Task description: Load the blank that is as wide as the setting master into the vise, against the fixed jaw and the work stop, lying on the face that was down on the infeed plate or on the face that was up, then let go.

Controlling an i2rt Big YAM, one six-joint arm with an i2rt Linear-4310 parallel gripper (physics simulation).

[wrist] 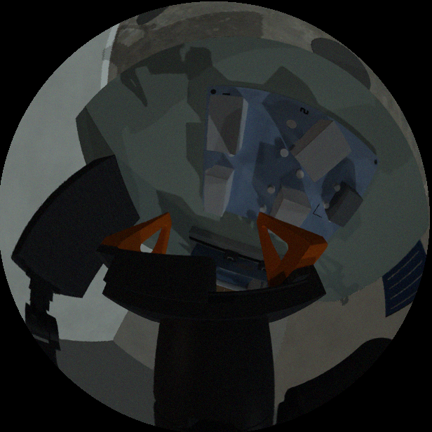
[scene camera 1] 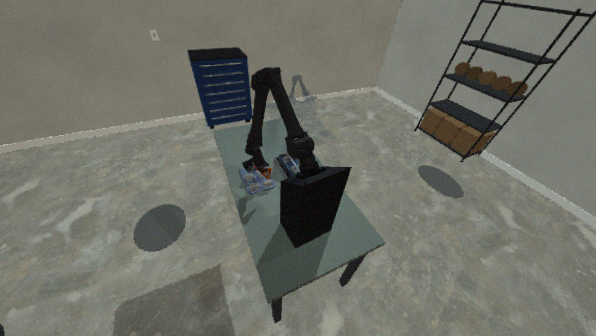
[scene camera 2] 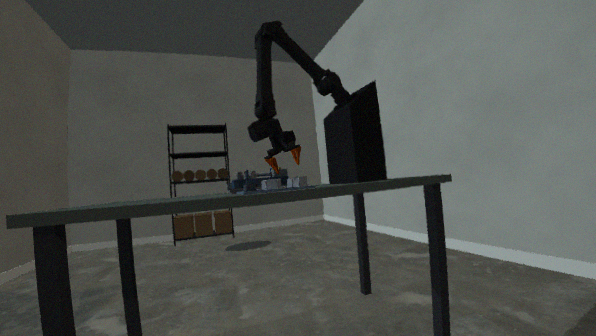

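Pixels of known places: gripper, fingertip midpoint: [scene camera 1: 266,176] [scene camera 2: 288,169]; arm's base, link origin: [scene camera 1: 311,174] [scene camera 2: 345,102].
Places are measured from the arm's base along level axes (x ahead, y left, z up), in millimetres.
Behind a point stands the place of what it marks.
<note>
My gripper [scene camera 1: 261,171] {x 384, y 33, z -331 mm} [scene camera 2: 288,168] {x 384, y 33, z -331 mm} [wrist: 213,216] is open and empty, above the table near the edge of the blue infeed plate [wrist: 245,182]. On the plate stand a long pale block [wrist: 226,122], a small pale block [wrist: 218,192], a broad block [wrist: 324,151] set at an angle, another pale block [wrist: 291,204] by the right finger, and a dark grey block [wrist: 345,204]. I cannot tell which is the setting master or which blank matches its width. The vise [scene camera 1: 287,164] {x 428, y -165, z -352 mm} [wrist: 235,260] is partly hidden by my gripper in the wrist view; its jaws and work stop are unclear.
Small round pegs, such as one peg [wrist: 284,152], stand among the blocks. The black arm pedestal [scene camera 1: 312,207] {x -106, y 63, z -82 mm} [scene camera 2: 355,137] {x 70, y 111, z -208 mm} stands on the green table [scene camera 1: 350,235] {x -209, y -180, z -412 mm} [scene camera 2: 150,203] {x 881, y 157, z -412 mm}. A blue drawer cabinet [scene camera 1: 225,90] and a shelf rack [scene camera 1: 487,50] stand beyond the table.
</note>
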